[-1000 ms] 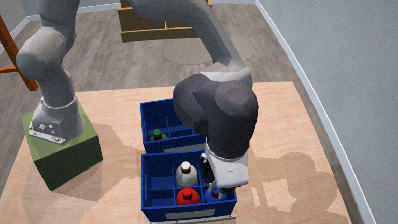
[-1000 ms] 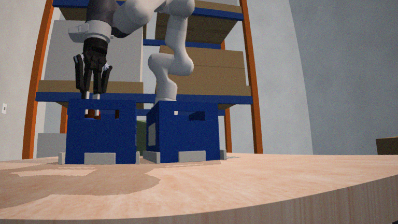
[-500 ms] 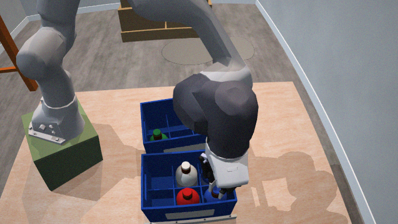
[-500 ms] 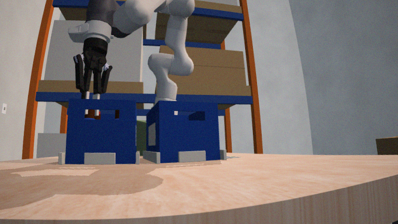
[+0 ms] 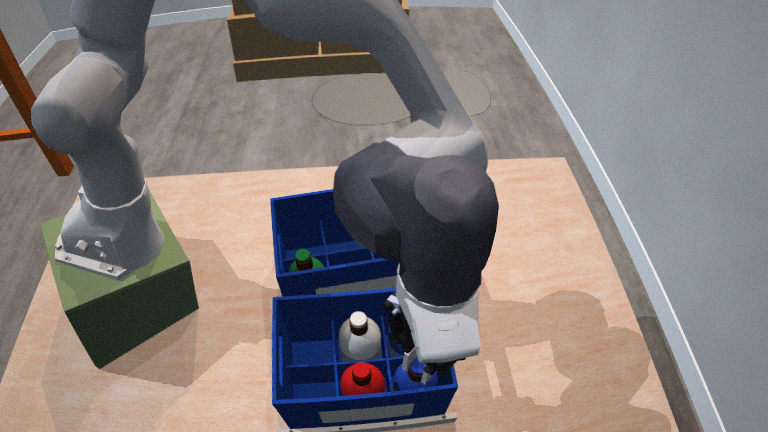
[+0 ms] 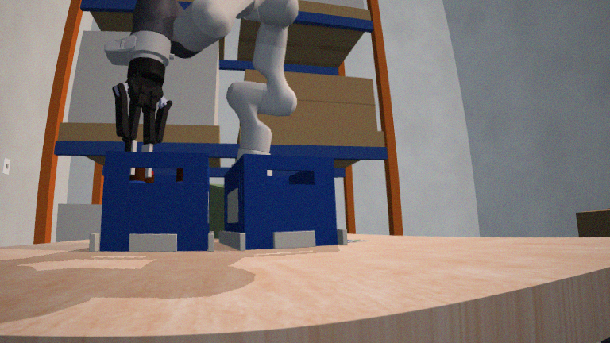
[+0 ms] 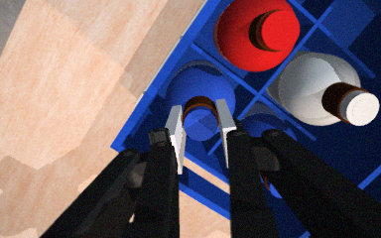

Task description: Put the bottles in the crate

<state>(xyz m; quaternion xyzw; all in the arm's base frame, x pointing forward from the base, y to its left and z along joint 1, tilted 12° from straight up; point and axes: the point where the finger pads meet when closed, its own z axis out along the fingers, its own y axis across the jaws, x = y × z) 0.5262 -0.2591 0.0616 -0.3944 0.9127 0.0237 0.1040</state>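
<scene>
Now: the red bottle 90 mm behind my hand and 80 mm below it. Round my hand: green-labelled bottle 220 mm to the left, 180 mm behind, 80 mm below; then blue bottle 90 mm to the left, 80 mm below; then white bottle 90 mm to the left, 90 mm behind, 80 mm below.
</scene>
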